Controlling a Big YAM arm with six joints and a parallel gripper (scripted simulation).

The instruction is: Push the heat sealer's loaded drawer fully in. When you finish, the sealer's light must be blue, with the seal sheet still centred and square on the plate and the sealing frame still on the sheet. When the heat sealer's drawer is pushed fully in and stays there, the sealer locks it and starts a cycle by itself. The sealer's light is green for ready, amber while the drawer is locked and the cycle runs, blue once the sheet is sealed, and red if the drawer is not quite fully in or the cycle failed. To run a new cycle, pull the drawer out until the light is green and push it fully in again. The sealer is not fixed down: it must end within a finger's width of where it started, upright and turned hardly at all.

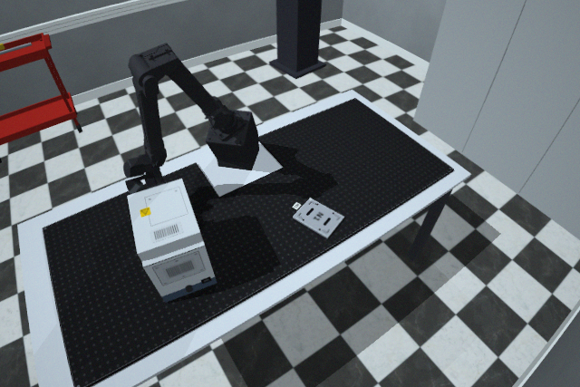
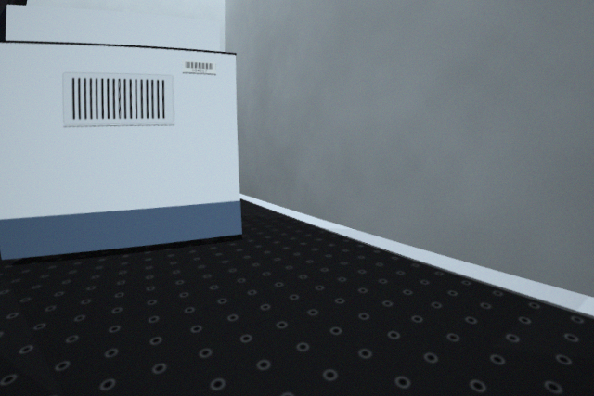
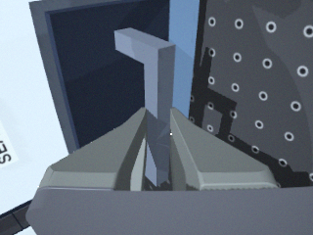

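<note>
The dark blue drawer is 10 cm ahead of my hand, 3 cm to the right of it and 1 cm below it. From my hand the other things lie so: tiny tag 44 cm to the left, 26 cm ahead, 9 cm below.
</note>
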